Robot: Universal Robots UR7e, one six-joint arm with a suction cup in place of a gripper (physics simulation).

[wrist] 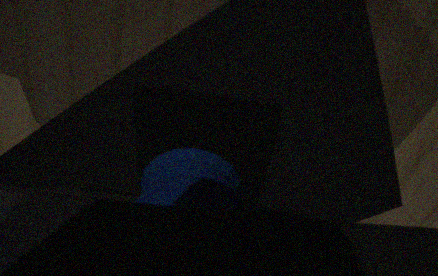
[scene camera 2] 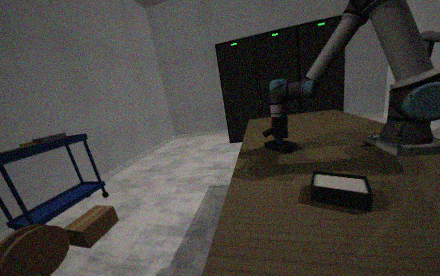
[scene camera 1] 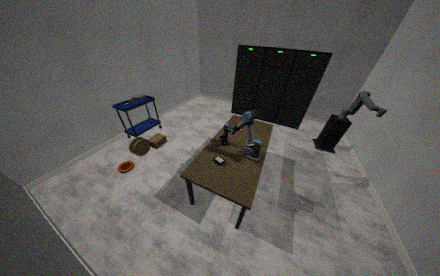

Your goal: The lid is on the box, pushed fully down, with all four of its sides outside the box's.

Labels:
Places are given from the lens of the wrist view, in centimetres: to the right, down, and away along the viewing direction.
my suction cup [wrist: 193, 178]: -1, 1, 6
dark lid [wrist: 295, 103]: 2, -1, 6

